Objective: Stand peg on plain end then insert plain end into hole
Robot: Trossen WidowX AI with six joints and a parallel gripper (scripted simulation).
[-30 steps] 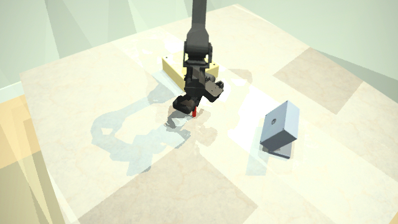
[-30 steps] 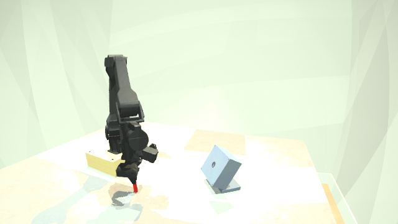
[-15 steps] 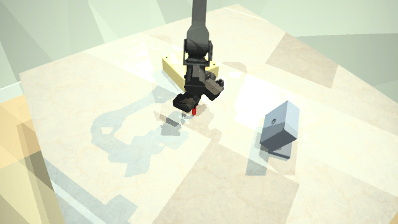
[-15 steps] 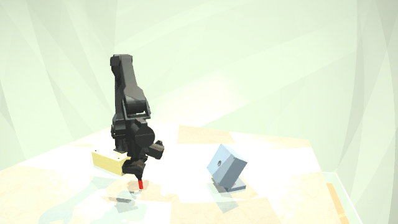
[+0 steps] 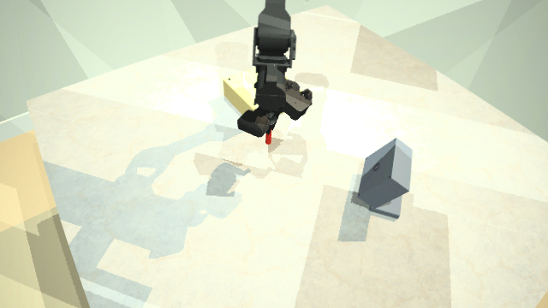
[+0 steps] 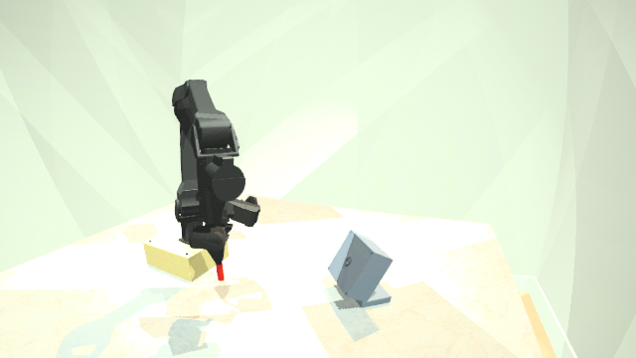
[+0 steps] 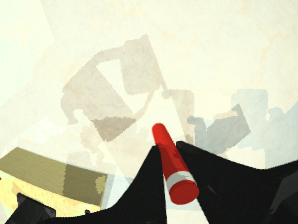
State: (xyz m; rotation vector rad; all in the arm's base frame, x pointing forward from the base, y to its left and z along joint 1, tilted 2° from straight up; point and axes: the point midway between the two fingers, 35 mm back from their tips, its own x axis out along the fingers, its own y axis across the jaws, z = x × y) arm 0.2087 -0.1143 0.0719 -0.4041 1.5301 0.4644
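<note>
The grey-blue sloped panel is 220 mm ahead of my gripper tip, 200 mm to the left of it and 30 mm below it. From my gripper tip the other things lie so: red peg: 20 mm above; then thin flat foot: 240 mm ahead, 210 mm to the left, 100 mm below.
</note>
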